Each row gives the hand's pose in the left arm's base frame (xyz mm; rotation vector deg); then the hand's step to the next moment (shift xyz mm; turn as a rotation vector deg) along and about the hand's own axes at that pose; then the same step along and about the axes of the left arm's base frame.
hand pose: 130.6 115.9 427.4 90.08 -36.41 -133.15
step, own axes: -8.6 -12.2 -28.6 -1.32 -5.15 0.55
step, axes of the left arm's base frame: 30.0 8.5 -8.1 0.12 5.18 -1.30
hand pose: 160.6 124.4 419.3 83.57 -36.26 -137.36
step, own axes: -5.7 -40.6 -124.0 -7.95 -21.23 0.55
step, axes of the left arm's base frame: 112.8 9.6 -65.2 3.19 22.07 -4.10
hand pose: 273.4 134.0 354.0 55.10 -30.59 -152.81
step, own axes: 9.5 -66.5 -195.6 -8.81 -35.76 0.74
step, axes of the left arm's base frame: 113.1 7.2 -173.0 2.06 35.50 -9.61
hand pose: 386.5 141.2 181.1 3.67 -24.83 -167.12
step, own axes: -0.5 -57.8 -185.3 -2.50 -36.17 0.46
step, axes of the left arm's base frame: 3.0 1.8 -194.1 -4.18 34.58 -10.09
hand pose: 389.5 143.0 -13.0 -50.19 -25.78 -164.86
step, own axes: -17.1 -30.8 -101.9 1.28 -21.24 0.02
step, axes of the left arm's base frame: -45.2 -1.9 -97.8 -4.87 20.20 -4.59
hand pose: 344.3 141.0 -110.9 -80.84 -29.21 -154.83
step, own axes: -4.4 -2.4 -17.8 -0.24 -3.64 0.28
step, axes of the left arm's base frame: -12.0 -3.7 -13.6 -0.35 3.50 -1.01
